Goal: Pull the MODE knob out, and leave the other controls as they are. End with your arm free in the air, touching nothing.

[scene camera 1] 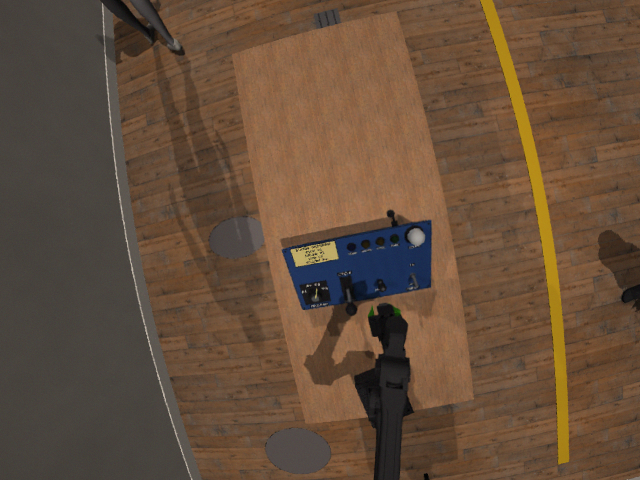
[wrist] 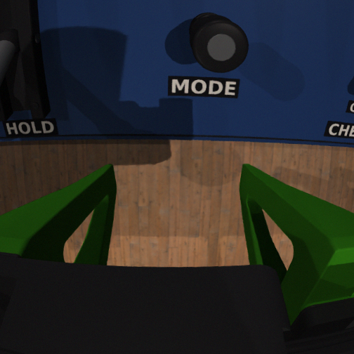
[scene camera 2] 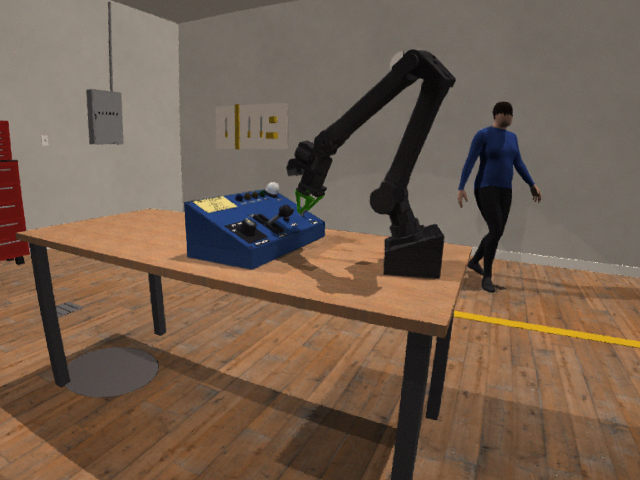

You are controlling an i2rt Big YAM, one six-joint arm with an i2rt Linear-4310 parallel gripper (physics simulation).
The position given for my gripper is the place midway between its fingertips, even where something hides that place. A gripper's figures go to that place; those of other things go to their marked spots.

Labels:
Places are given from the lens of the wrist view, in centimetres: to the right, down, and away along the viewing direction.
my gripper [wrist: 177, 175]: 0, 0, 13
black mode knob [wrist: 219, 45]: 2, -6, 12

